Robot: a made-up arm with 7 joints.
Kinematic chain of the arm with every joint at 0, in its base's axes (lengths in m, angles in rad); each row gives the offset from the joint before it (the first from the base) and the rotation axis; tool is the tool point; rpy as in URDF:
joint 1: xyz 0 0 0.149 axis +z
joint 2: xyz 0 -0.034 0.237 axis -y
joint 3: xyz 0 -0.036 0.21 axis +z
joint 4: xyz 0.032 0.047 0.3 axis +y
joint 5: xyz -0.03 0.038 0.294 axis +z
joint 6: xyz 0 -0.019 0.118 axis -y
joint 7: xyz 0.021 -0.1 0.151 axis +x
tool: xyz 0 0 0 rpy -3.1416 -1.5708 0
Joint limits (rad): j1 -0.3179..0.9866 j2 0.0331..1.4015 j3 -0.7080..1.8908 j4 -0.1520..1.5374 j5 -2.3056..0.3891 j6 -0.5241..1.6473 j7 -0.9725..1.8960
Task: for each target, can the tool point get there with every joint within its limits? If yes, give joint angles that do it. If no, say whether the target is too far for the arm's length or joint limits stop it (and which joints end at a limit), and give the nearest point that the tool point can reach.
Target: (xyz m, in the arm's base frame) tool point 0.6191 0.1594 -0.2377
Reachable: no: joint limits stop it (at a limit: joint 1, joint 2, joint 4, joint 5, joint 6) | nearest point 0.5895 0.1267 0.8264 | short by 1.065 m
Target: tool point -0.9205 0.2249 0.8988
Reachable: yes | joints -0.1950 0.9665 -0.0359 0.0004 -1.4669 0.3737 0.8071
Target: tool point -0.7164 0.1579 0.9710
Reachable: yes | joints 0.1565 1.2406 0.7103 1.2834 -0.5302 0.9745 -0.5281
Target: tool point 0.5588 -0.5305 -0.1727
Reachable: no: joint limits stop it (at a limit: joint 2, joint 3, joint 4, joint 5, joint 6) | nearest point 0.4382 -0.4160 0.8262 | short by 1.013 m
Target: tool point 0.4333 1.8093 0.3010
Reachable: no: too far | nearest point -0.2896 0.6448 0.4332 | short by 1.377 m
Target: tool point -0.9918 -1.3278 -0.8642
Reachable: no: too far | nearest point -0.6557 -0.7338 0.2070 | short by 1.270 m
